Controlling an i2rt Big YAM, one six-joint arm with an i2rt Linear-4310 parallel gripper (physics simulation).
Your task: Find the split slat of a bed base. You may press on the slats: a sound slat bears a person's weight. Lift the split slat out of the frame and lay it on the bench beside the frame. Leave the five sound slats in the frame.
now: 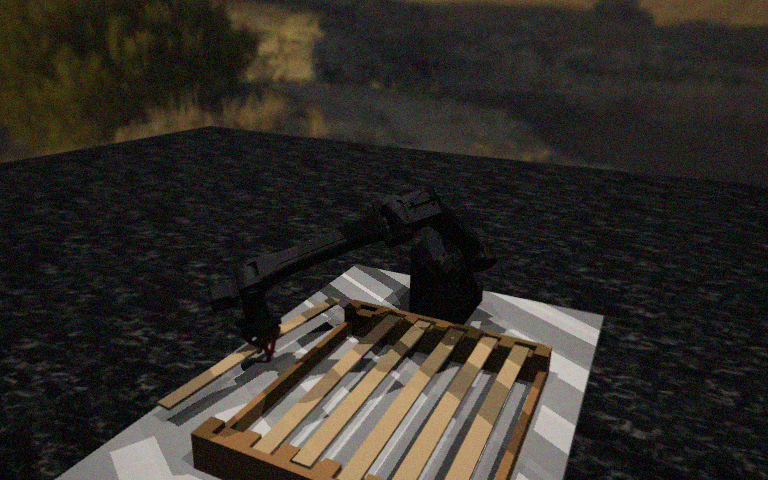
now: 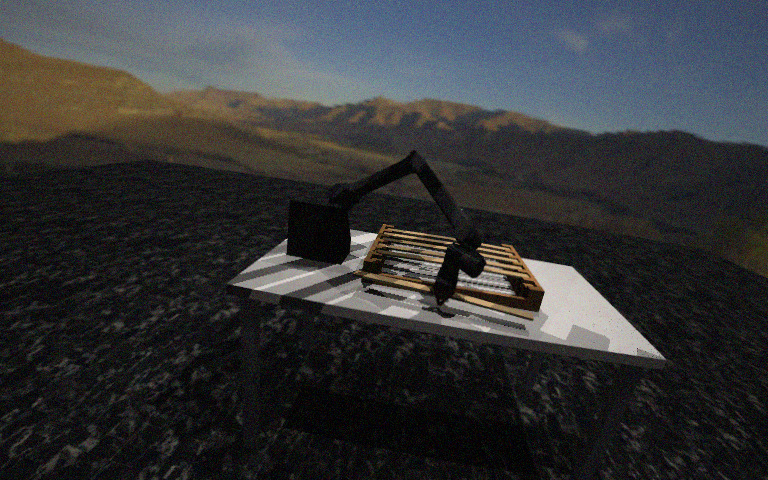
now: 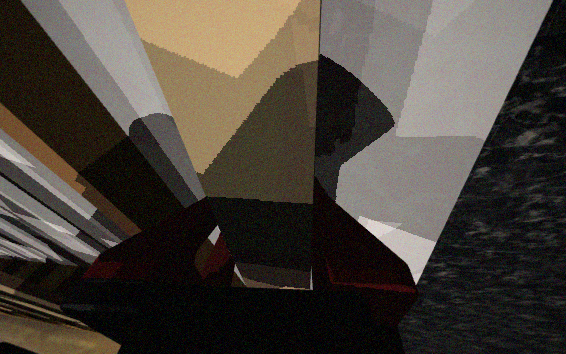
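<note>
My gripper (image 1: 265,352) (image 2: 442,301) (image 3: 276,182) is shut on a long pale wooden slat (image 1: 203,378) (image 2: 498,309) (image 3: 215,65), gripping it across its width near the middle. The slat is held nearly level, a little above the bench (image 1: 135,458) (image 2: 589,300), outside the frame and roughly along its long side; its shadow lies apart from it. No crack shows on its visible face. The brown bed frame (image 1: 237,458) (image 2: 535,297) (image 3: 40,150) stands beside it. Several slats (image 1: 360,396) rest across the frame, with an open gap on the side nearest the held slat.
The dark arm base (image 1: 444,288) (image 2: 318,232) stands on the bench beyond one end of the frame. The bench edge runs close to the held slat's outer side, and dark ground lies beyond it. The frame's side rail lies on the slat's other side.
</note>
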